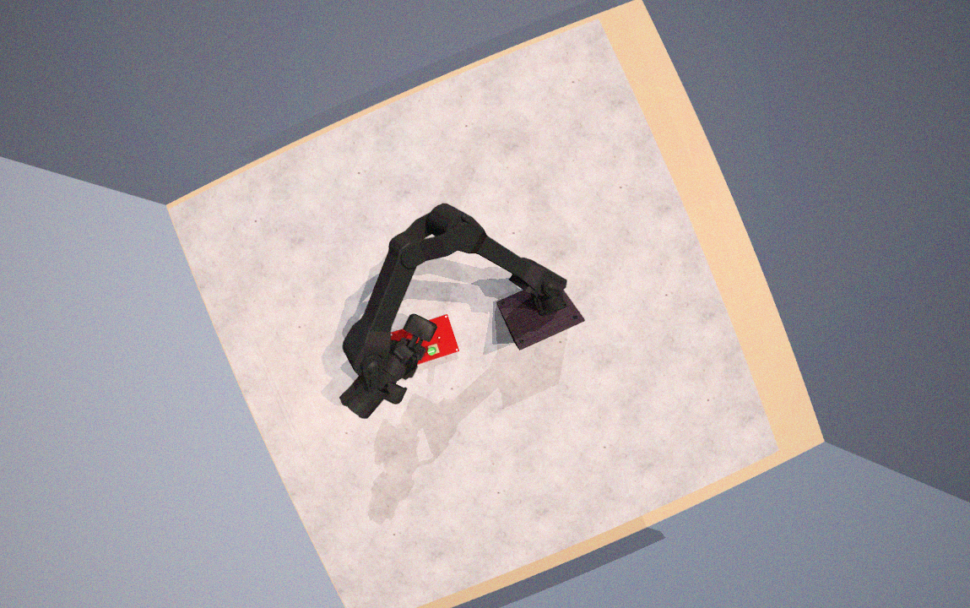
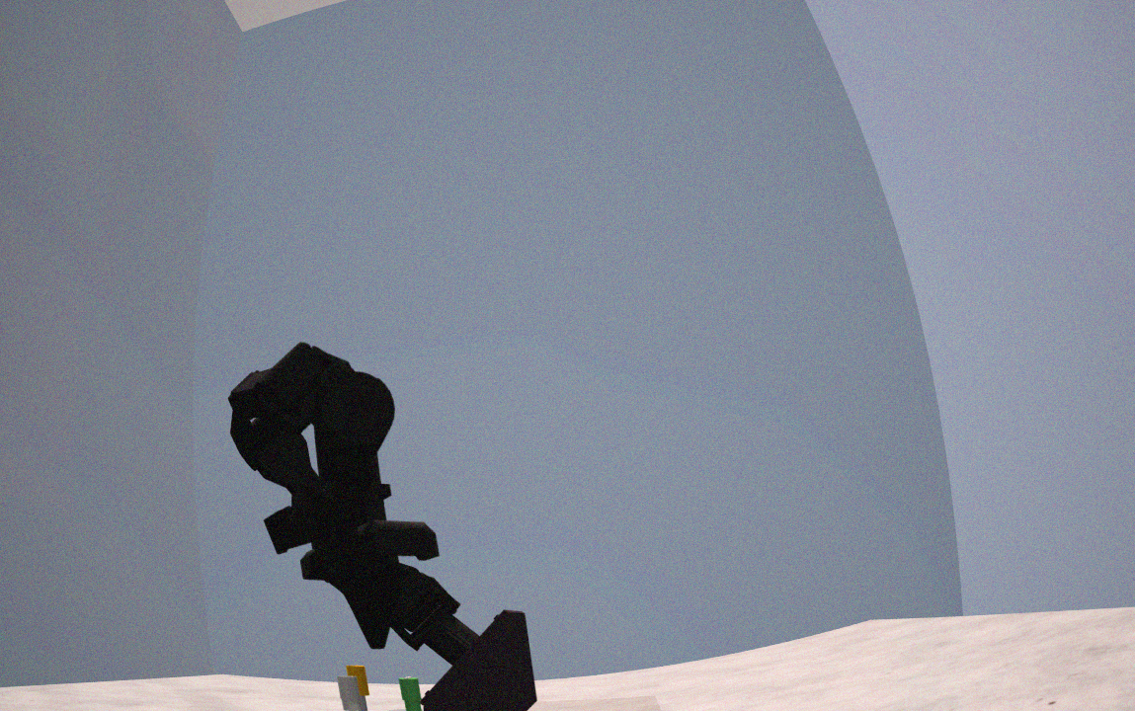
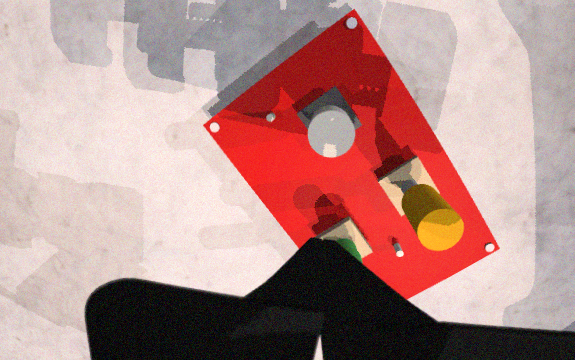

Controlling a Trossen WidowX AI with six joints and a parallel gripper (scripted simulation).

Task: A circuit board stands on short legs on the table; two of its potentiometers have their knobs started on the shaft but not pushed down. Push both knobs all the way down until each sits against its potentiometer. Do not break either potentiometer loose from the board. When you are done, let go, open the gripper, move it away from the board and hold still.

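The grey knob is 4 cm below my gripper tip, 2 cm to the right of it and 2 cm ahead of it. Also, from my gripper tip: green knob 4 cm below, 4 cm behind, 1 cm to the left.
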